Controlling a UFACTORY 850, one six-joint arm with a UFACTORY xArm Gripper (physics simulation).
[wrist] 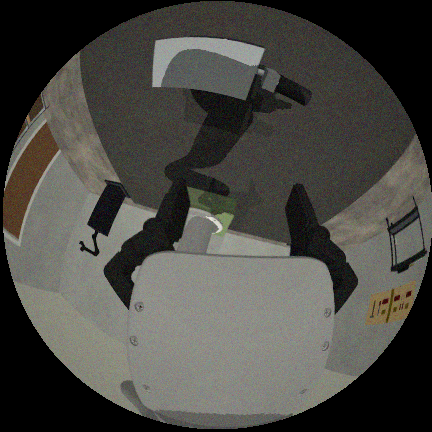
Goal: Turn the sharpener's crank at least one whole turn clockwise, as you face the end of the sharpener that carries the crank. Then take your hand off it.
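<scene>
The sharpener (207,67) lies at the top of the wrist view, beyond the fingertips, with a pale top partly covered by a dark shadow. Its crank (270,80) is at its right end: a short light shaft, a grey arm and a black handle (295,90) pointing right and slightly down in the view. My gripper (239,191) is open, with its two black fingers wide apart and nothing between them. The fingers are apart from the sharpener and the crank. The sharpener's lower side is hidden in shadow.
A dark mat (350,125) lies under the sharpener, with the arm's shadow across it. A green block (226,223) with the pale robot base stands near the left finger. A dark screen-like item (106,207) is at the left, and a black frame stand (392,250) at the right.
</scene>
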